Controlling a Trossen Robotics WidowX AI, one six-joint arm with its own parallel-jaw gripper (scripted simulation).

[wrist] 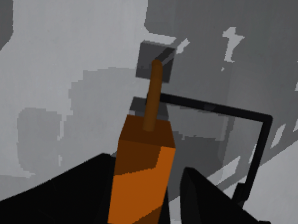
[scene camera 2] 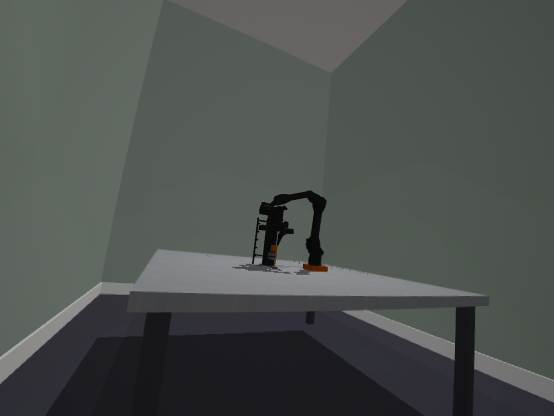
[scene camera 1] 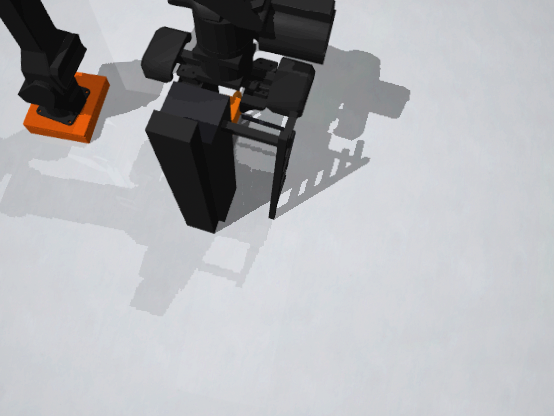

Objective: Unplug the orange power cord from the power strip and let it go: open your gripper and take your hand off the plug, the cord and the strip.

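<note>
You'd see the gripper in the pictures, and it's there in the wrist view too. There's a tall black block in the pictures as well.
</note>
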